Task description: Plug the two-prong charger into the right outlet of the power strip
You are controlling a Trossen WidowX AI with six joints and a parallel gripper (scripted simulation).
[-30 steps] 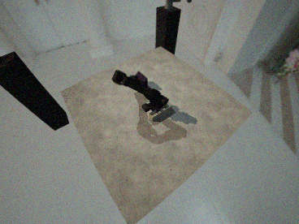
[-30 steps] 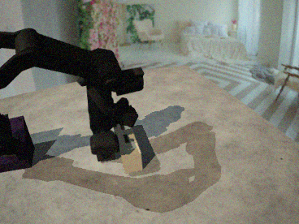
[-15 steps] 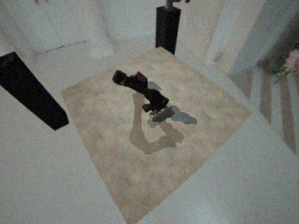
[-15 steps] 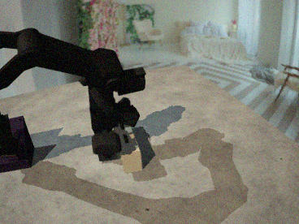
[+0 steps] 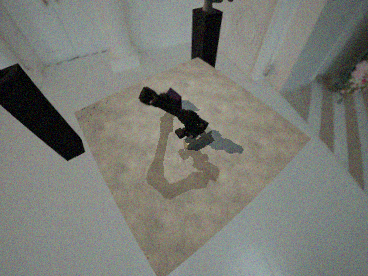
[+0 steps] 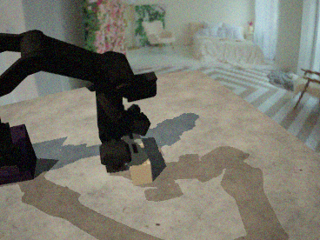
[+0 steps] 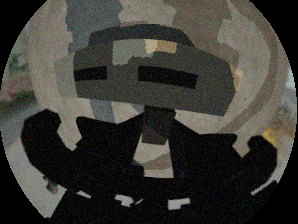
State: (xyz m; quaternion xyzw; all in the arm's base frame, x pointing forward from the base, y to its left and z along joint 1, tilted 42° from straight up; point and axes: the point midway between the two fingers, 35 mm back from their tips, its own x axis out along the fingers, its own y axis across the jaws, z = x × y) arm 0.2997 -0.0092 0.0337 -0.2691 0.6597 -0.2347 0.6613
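Right now the charger is 2 cm ahead of my gripper tip and 1 cm above it.
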